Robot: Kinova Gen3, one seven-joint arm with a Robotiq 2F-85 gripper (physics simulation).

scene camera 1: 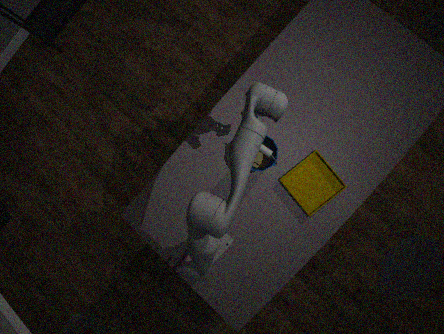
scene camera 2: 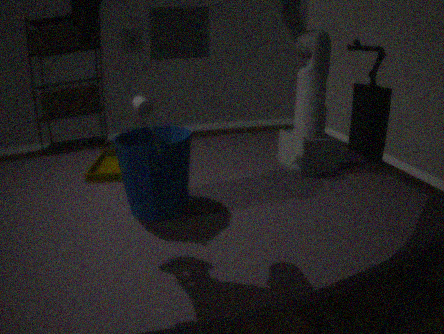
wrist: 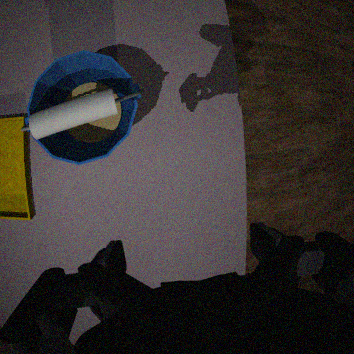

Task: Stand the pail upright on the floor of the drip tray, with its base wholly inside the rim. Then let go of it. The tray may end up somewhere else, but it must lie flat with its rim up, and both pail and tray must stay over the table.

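Seen in the pictures: gripper, between the fingertips: point(scene camera 2: 80, 38) point(wrist: 187, 246); arm's base, origin of its link: point(scene camera 2: 307, 134).
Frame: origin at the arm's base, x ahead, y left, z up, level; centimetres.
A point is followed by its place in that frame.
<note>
A blue pail point(scene camera 1: 274, 159) {x 48.1, y 9.0, z 11.3 cm} point(scene camera 2: 157, 175) {x 44.5, y 23.9, z 0.6 cm} point(wrist: 82, 154) {x 53.3, y 15.6, z 1.9 cm} stands upright on the table, its light-coloured inner bottom showing from above. Its white handle grip point(scene camera 1: 267, 150) {x 48.2, y 13.6, z 14.9 cm} point(scene camera 2: 140, 102) {x 46.9, y 21.0, z 14.7 cm} point(wrist: 74, 114) {x 47.3, y 17.1, z 14.9 cm} is raised over the opening. The yellow drip tray point(scene camera 1: 312, 184) {x 55.5, y -12.6, z -10.1 cm} point(scene camera 2: 104, 177) {x 61.9, y -0.6, z -9.0 cm} point(wrist: 12, 167) {x 56.2, y -4.7, z -10.1 cm} lies flat with its rim up, beside the pail and apart from it; the pail hides part of it in scene camera 2. My gripper point(wrist: 187, 246) {x 56.7, y 26.1, z 28.1 cm} is open and empty in the wrist view, above the table near its edge and off to the side of the pail. The arm hides part of the pail in scene camera 1.
The table point(scene camera 1: 370, 90) {x 110.2, y 2.4, z -10.5 cm} point(scene camera 2: 75, 260) {x 62.0, y 35.3, z -10.5 cm} point(wrist: 190, 175) {x 60.9, y 38.2, z -10.5 cm} ends near the gripper, with wooden floor beyond. The arm's base point(scene camera 2: 290, 147) {x 6.0, y 0.6, z -3.6 cm} stands at one end of the table. A shelf rack point(scene camera 2: 102, 90) and a dark cabinet point(scene camera 2: 370, 120) stand in the background. Arm shadows fall on the table.
</note>
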